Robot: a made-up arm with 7 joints. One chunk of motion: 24 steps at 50 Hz.
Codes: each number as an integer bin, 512 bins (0 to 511) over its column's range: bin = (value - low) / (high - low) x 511, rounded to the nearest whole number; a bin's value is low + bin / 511 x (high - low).
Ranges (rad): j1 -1.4..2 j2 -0.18..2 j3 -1.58..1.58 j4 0..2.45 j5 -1.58..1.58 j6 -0.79..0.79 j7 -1.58..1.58
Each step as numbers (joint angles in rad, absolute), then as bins.
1 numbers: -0.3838 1.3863 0.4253 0.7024 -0.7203 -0.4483 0.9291
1 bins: 153 367 324 147 139 111 406
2 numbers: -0.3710 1.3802 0.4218 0.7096 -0.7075 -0.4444 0.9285
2 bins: 155 366 324 148 141 112 406
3 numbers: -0.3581 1.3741 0.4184 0.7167 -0.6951 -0.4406 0.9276
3 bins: 157 364 323 149 143 113 406
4 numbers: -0.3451 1.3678 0.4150 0.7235 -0.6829 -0.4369 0.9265
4 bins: 159 363 323 151 145 114 405
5 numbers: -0.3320 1.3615 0.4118 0.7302 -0.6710 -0.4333 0.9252
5 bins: 161 361 322 152 147 115 405
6 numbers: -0.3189 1.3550 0.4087 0.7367 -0.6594 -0.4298 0.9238
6 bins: 162 360 322 154 149 116 405
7 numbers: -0.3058 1.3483 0.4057 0.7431 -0.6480 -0.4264 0.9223
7 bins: 164 358 321 155 151 118 405
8 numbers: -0.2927 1.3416 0.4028 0.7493 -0.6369 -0.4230 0.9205
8 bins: 166 357 321 156 153 119 404
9 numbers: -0.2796 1.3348 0.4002 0.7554 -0.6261 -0.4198 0.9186
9 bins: 168 355 320 158 154 120 404
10 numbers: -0.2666 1.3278 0.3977 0.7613 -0.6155 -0.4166 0.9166
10 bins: 170 353 320 159 156 121 404
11 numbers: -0.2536 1.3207 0.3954 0.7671 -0.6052 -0.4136 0.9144
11 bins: 172 352 319 160 158 122 403
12 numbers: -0.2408 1.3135 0.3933 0.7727 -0.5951 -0.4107 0.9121
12 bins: 174 350 319 161 159 123 403
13 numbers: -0.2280 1.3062 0.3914 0.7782 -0.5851 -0.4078 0.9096
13 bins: 176 348 319 162 161 124 403
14 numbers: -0.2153 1.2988 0.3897 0.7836 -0.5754 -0.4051 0.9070
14 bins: 178 347 319 163 162 124 402
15 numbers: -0.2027 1.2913 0.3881 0.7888 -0.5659 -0.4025 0.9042
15 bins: 180 345 318 165 164 125 402
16 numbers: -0.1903 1.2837 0.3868 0.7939 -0.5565 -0.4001 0.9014
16 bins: 182 343 318 166 166 126 401
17 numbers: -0.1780 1.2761 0.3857 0.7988 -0.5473 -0.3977 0.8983
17 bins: 184 341 318 167 167 127 401
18 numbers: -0.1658 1.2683 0.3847 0.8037 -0.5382 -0.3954 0.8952
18 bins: 185 339 318 168 168 128 400
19 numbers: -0.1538 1.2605 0.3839 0.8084 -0.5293 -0.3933 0.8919
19 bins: 187 338 318 169 170 128 400
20 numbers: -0.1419 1.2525 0.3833 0.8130 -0.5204 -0.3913 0.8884
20 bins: 189 336 317 170 171 129 399
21 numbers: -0.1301 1.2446 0.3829 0.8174 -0.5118 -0.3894 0.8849
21 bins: 191 334 317 170 173 130 399
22 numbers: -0.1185 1.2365 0.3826 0.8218 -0.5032 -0.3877 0.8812
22 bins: 193 332 317 171 174 130 398
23 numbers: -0.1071 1.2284 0.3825 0.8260 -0.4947 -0.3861 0.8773
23 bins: 194 330 317 172 176 131 397
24 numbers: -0.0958 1.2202 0.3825 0.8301 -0.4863 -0.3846 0.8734
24 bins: 196 328 317 173 177 131 397
